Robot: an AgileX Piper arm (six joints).
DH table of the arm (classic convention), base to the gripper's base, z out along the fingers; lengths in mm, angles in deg. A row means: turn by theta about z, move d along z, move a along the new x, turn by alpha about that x. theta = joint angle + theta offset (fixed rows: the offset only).
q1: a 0, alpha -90, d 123, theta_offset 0
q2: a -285.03, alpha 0, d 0, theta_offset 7.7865
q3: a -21.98, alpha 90, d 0, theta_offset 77.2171
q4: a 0, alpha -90, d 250.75, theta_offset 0
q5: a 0, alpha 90, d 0, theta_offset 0
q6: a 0, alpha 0, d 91, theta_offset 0
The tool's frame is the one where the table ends.
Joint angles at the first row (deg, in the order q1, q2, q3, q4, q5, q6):
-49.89 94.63 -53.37 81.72 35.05 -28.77
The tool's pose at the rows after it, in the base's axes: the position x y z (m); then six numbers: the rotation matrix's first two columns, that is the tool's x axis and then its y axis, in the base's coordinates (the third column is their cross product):
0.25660 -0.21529 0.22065 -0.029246 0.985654 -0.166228 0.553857 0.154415 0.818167
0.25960 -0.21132 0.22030 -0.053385 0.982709 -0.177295 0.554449 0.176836 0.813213
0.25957 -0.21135 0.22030 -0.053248 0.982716 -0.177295 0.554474 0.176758 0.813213
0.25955 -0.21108 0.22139 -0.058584 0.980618 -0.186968 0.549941 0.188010 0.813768
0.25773 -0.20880 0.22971 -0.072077 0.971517 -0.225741 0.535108 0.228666 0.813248
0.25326 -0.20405 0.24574 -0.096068 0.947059 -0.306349 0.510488 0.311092 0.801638
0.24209 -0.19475 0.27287 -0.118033 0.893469 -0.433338 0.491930 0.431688 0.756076
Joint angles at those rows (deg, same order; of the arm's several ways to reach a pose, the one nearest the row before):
-49.14 94.63 -53.37 81.13 36.28 -28.90
-48.27 94.63 -53.37 80.69 36.23 -29.38
-48.28 94.63 -53.37 80.69 36.23 -29.38
-48.28 94.48 -53.37 80.93 36.34 -30.13
-48.28 93.01 -53.37 80.67 36.49 -31.39
-48.28 90.03 -53.36 79.61 36.49 -33.62
-48.28 84.40 -53.36 75.22 35.49 -34.31

